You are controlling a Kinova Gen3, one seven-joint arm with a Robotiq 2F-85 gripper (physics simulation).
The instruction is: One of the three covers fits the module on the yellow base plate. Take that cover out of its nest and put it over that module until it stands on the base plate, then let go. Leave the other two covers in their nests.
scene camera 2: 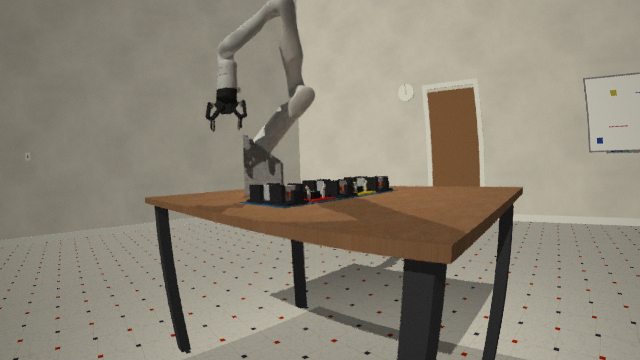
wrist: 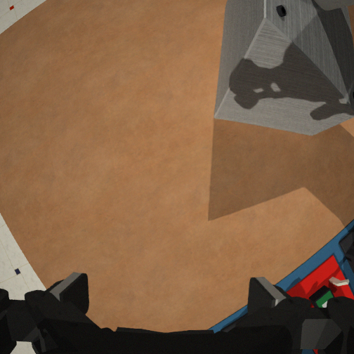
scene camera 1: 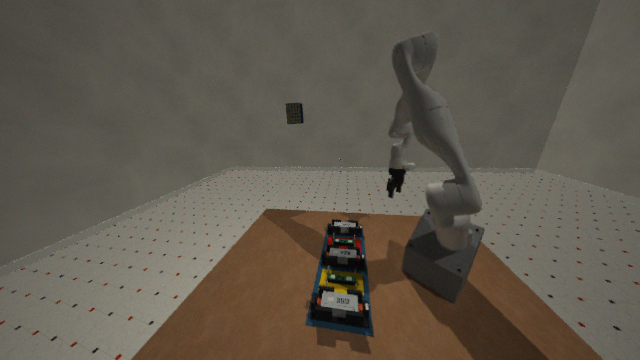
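Pixels of known places: gripper, fingertip midpoint: (scene camera 2: 226, 130) (scene camera 1: 394, 194); arm's base at its link origin: (scene camera 2: 261, 147) (scene camera 1: 451, 237).
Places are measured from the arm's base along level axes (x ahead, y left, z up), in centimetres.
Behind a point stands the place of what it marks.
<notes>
Three light-grey covers sit in black nests on a long blue board (scene camera 1: 345, 329) @[x 33.2, y 29.7, z -18.9 cm] (wrist: 307, 265): the near cover (scene camera 1: 340, 301) @[x 35.8, y 24.9, z -14.1 cm], the middle cover (scene camera 1: 343, 254) @[x 39.1, y 4.2, z -14.3 cm] and the far cover (scene camera 1: 345, 225) @[x 42.4, y -17.5, z -14.3 cm]. The yellow base plate (scene camera 1: 325, 281) @[x 43.9, y 15.9, z -18.5 cm] (scene camera 2: 366, 192) @[x 45.9, y 15.0, z -18.5 cm] lies between the near and middle nests and bears a low green module (scene camera 1: 342, 278) @[x 37.4, y 14.3, z -16.4 cm]. My gripper (scene camera 1: 394, 193) @[x 18.5, y -23.4, z 4.6 cm] (scene camera 2: 226, 128) @[x 18.5, y -23.4, z 4.6 cm] (wrist: 167, 295) is open and empty, high above the table's far part, its fingers pointing down. It is apart from all the covers. In the wrist view the covers and the yellow base plate do not show.
A red base plate (scene camera 1: 358, 244) @[x 34.0, y -9.0, z -18.5 cm] (scene camera 2: 320, 199) @[x 49.7, y -7.4, z -18.6 cm] (wrist: 330, 267) with another green module (wrist: 324, 297) lies between the middle and far nests. The arm's grey base block (scene camera 1: 430, 272) @[x 6.2, y 6.3, z -12.1 cm] (scene camera 2: 262, 172) @[x 10.8, y -5.5, z -10.6 cm] (wrist: 265, 112) stands on the brown table (scene camera 1: 240, 300) @[x 71.8, y 32.2, z -19.2 cm] (scene camera 2: 425, 205) @[x 80.5, y -0.3, z -19.1 cm] (wrist: 125, 150), to the board's right in scene camera 1.
</notes>
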